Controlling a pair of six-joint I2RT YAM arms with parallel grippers.
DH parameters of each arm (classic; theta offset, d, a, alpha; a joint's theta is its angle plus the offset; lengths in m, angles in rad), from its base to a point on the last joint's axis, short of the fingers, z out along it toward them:
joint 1: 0 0.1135 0.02 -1.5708
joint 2: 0 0 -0.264 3.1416
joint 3: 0.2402 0 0.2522 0
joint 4: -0.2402 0 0.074 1.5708
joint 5: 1.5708 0 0 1.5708
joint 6: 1.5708 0.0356 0 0
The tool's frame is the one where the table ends.
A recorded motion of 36 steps. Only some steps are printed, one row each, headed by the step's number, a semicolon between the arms.
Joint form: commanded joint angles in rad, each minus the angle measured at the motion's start. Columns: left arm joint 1, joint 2, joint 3, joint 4, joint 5, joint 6; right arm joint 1, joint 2, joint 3, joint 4, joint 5, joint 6.
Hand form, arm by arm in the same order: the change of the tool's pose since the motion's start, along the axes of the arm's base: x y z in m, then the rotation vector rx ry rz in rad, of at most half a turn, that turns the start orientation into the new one. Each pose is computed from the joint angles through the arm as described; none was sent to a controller.
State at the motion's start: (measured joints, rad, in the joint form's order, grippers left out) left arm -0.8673 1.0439 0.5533 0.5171 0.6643 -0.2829; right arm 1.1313 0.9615 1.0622 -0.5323 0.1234 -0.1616
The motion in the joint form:
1: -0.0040 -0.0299 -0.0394 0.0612 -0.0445 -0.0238; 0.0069 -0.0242 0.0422 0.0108 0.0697 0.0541
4: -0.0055 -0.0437 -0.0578 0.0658 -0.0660 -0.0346; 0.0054 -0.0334 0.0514 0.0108 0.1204 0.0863
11: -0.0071 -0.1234 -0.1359 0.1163 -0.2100 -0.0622; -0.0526 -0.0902 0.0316 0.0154 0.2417 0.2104
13: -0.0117 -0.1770 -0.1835 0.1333 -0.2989 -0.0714; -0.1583 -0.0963 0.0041 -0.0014 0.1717 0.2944
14: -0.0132 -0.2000 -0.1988 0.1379 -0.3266 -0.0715; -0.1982 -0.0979 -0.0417 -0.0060 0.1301 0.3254
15: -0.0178 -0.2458 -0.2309 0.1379 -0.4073 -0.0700; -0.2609 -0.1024 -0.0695 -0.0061 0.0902 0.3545
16: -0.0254 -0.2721 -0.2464 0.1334 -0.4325 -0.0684; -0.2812 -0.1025 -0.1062 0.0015 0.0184 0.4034
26: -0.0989 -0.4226 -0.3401 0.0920 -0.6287 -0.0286; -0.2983 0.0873 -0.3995 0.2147 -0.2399 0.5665
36: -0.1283 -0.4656 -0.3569 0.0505 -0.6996 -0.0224; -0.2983 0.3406 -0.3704 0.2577 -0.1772 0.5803
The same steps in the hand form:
1: -0.0041 0.0054 -0.0010 -0.0424 -0.0078 0.0394; -0.0026 -0.0081 0.0198 0.0872 -0.0156 -0.0780
4: -0.0058 0.0079 -0.0041 -0.0441 0.0038 0.0589; -0.0022 -0.0121 0.0246 0.1150 -0.0165 -0.1380
11: -0.0124 0.0221 -0.0101 -0.0983 0.0076 0.1981; 0.0039 -0.0333 0.0284 0.2150 0.0107 -0.3506
13: -0.0172 0.0309 -0.0149 -0.1265 0.0100 0.2804; 0.0177 -0.0424 0.0183 0.2407 0.0988 -0.4233
14: -0.0192 0.0344 -0.0156 -0.1395 0.0058 0.3059; 0.0238 -0.0438 0.0028 0.2209 0.1526 -0.4420
15: -0.0225 0.0414 -0.0189 -0.1586 0.0041 0.3810; 0.0317 -0.0499 -0.0059 0.2270 0.1936 -0.4825
16: -0.0257 0.0443 -0.0204 -0.1661 0.0022 0.3983; 0.0341 -0.0490 -0.0177 0.2394 0.2713 -0.4623
26: -0.0437 0.0588 -0.0350 -0.1851 -0.0182 0.5236; 0.0542 -0.0180 -0.1337 0.1198 0.6534 -0.3961
36: -0.0483 0.0619 -0.0395 -0.1728 -0.0099 0.5660; 0.0781 0.0051 -0.1765 -0.0329 0.7124 -0.5063

